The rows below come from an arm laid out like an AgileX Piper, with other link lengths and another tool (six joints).
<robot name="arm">
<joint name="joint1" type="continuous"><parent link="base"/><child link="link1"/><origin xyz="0 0 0.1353" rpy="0 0 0"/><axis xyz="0 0 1"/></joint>
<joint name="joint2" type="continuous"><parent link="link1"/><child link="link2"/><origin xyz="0 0 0" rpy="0 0 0"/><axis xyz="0 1 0"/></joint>
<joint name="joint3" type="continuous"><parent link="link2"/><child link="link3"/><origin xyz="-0.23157 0 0.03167" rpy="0 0 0"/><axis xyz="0 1 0"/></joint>
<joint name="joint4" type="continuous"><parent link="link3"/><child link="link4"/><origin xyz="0.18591 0 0.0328" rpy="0 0 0"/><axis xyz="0.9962 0 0.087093"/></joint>
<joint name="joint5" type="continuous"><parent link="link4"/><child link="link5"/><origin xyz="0 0 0" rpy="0 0 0"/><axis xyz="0 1 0"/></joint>
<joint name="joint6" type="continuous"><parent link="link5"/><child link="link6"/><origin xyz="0.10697 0 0.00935" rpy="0 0 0"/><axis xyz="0.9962 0 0.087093"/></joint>
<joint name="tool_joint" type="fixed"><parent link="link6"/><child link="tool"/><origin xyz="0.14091 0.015 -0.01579" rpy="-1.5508 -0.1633 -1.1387"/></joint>
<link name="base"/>
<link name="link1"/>
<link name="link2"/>
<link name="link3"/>
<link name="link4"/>
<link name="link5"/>
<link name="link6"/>
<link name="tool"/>
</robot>
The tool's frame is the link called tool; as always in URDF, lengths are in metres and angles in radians. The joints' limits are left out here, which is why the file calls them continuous.
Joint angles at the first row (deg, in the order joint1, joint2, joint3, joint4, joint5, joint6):
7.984 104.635 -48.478 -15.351 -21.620 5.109
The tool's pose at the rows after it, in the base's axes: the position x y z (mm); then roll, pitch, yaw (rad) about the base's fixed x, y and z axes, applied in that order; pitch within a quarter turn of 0, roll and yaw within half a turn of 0:
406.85 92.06 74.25 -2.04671 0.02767 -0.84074
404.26 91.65 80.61 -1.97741 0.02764 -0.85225
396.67 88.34 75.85 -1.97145 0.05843 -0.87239
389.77 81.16 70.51 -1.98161 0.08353 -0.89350
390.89 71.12 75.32 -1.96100 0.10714 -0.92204
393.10 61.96 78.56 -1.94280 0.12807 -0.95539
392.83 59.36 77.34 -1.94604 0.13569 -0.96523
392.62 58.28 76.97 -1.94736 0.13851 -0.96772
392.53 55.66 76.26 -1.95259 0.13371 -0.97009
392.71 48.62 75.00 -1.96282 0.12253 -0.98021
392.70 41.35 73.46 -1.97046 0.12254 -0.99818
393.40 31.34 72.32 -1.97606 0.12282 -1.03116
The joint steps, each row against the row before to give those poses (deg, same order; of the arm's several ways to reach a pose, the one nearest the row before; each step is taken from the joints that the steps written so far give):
-0.843 -0.112 4.769 2.229 -9.453 0.171
-0.610 -0.109 3.873 0.992 -7.257 0.424
-0.440 -0.395 2.554 0.510 -1.639 1.204
-1.220 -0.617 1.865 -0.577 -0.128 1.221
-2.320 -0.888 0.218 -1.948 0.028 2.950
-1.570 -0.345 0.002 -0.256 -0.128 1.833
-0.359 0.001 0.001 -0.001 0.349 0.368
-0.245 -0.031 -0.002 -0.269 0.145 0.276
-0.453 -0.002 0.000 -0.320 0.135 -0.236
-1.060 0.001 0.001 -0.346 0.237 -0.708
-0.998 0.000 -0.001 -0.005 0.400 -0.170
-0.902 -0.002 0.002 1.387 0.413 -0.807

